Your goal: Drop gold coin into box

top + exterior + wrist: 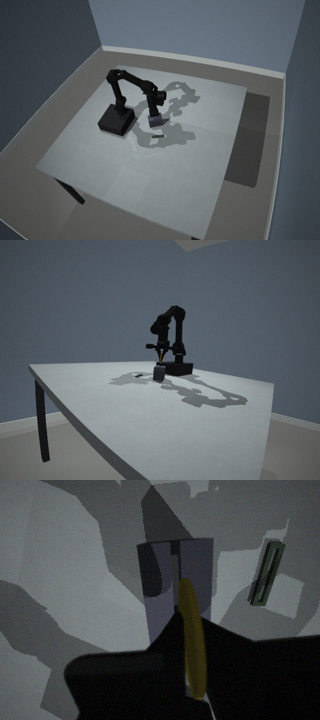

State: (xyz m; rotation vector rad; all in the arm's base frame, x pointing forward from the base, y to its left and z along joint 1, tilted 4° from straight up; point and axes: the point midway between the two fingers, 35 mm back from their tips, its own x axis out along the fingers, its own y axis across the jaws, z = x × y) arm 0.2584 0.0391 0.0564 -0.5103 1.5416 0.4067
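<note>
The gold coin is 2 cm above my gripper tip.
</note>
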